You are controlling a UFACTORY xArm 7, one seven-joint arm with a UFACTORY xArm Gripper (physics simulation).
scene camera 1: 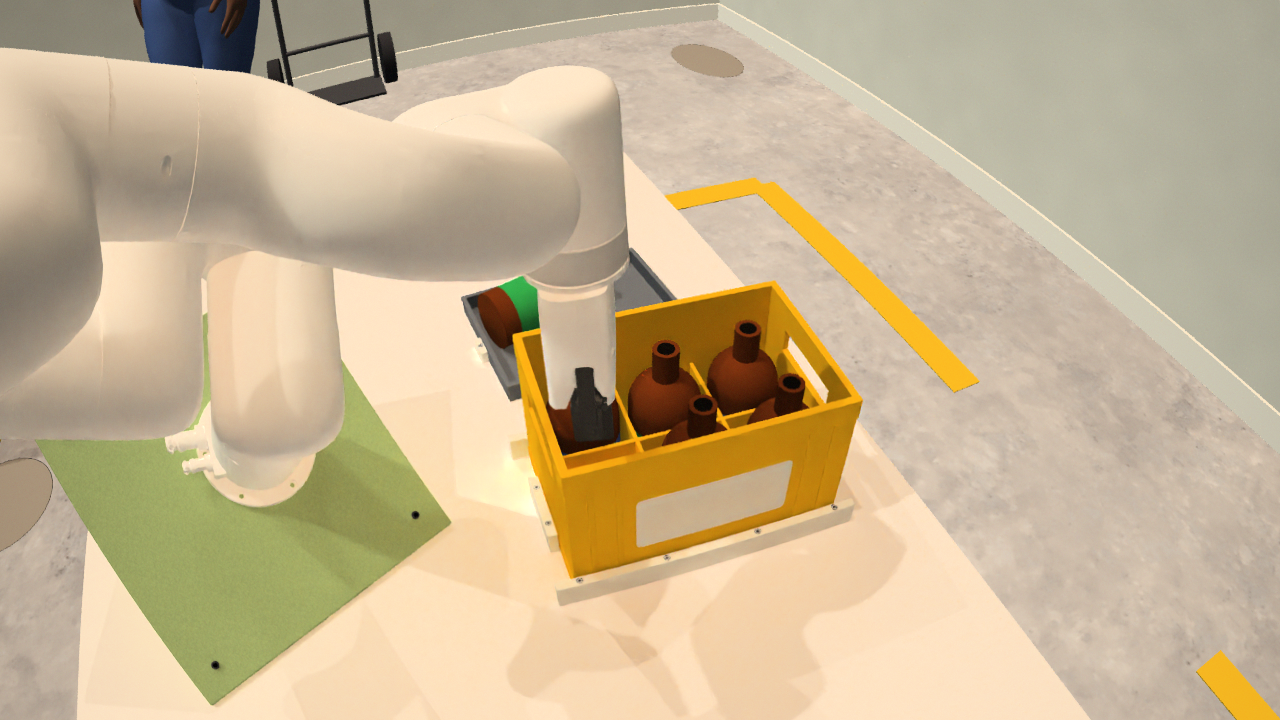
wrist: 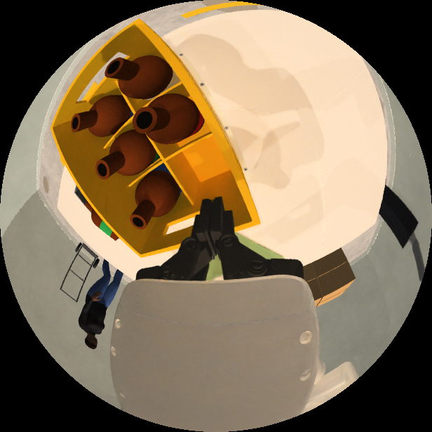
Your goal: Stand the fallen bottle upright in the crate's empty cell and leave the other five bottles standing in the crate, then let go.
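Frame: origin at the arm's base, x back, y right, z up, level; metres.
Where they show: gripper, fingertip midpoint: [scene camera 1: 594, 433].
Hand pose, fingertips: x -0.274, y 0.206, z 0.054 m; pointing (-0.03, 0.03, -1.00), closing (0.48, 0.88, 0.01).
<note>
After its pixels a point has its place.
The fallen bottle [scene camera 1: 520, 302] @(x -0.354, y -0.119, z -0.056 m) [wrist: 106, 228], brown with a green band, lies on its side in the grey tray behind the crate, partly hidden by the arm in the scene view. The yellow crate [scene camera 1: 601, 528] @(x -0.259, y 0.236, z -0.032 m) [wrist: 228, 150] holds five upright brown bottles, among them a back-left one [wrist: 157, 192], a front-middle one [scene camera 1: 700, 437] @(x -0.347, y 0.252, z 0.049 m) [wrist: 175, 117] and a back-right one [scene camera 1: 742, 376] @(x -0.461, y 0.168, z -0.005 m). The crate's front-left cell is empty. My gripper [scene camera 1: 592, 435] @(x -0.274, y 0.206, z 0.054 m) [wrist: 215, 210] is shut with nothing between its fingers, pointing down over the crate's left end, in front of the back-left bottle in the scene view.
The grey tray [scene camera 1: 490, 351] @(x -0.303, y -0.107, z -0.101 m) stands behind the crate's left end. Pale strips [scene camera 1: 707, 548] @(x -0.354, y 0.269, z -0.097 m) run along the crate's base on the table. A green mat [scene camera 1: 295, 573] @(x 0.014, y 0.102, z -0.084 m) lies under the robot base at the left. A person [scene camera 1: 198, 35] and a hand cart stand beyond the table.
</note>
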